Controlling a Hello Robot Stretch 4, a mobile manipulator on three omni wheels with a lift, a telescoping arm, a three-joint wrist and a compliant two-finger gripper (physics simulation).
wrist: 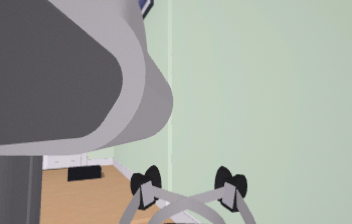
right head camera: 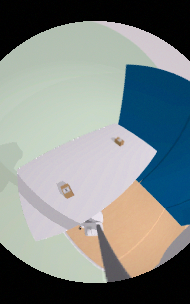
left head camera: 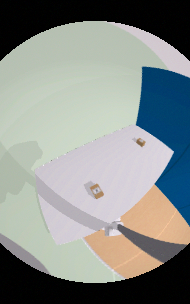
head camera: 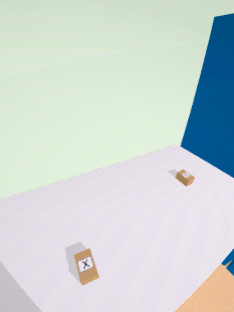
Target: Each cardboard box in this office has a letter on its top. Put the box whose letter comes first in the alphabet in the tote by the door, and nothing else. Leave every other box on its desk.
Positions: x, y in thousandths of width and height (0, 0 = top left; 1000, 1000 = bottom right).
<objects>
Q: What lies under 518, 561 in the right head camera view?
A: A white desk.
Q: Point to a white desk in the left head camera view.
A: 661, 564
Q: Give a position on a white desk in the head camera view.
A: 643, 758
</objects>
